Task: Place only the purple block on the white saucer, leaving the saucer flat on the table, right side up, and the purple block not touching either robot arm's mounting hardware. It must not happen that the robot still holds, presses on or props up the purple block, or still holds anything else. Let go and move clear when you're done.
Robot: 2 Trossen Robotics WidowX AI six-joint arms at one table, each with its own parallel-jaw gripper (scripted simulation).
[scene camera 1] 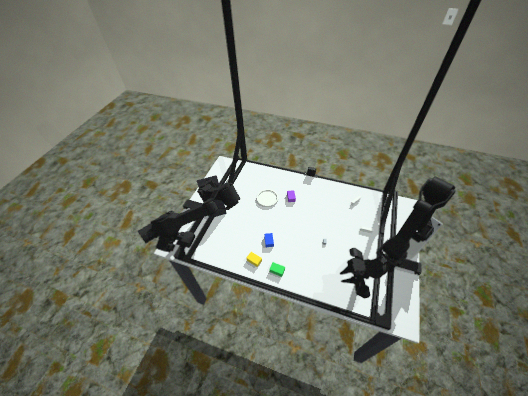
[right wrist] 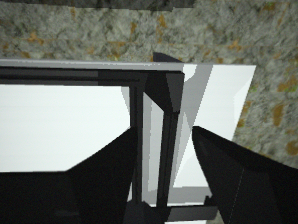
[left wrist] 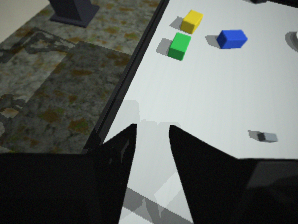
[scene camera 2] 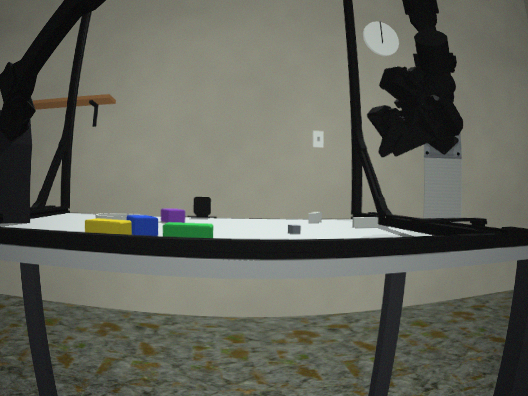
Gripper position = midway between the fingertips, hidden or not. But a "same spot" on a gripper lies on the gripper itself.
my left gripper: scene camera 1 340, 277; left wrist; scene camera 2; not seen in the right wrist view (out of frame)
same spot on my left gripper: [left wrist: 42, 180] = [scene camera 2: 413, 110]
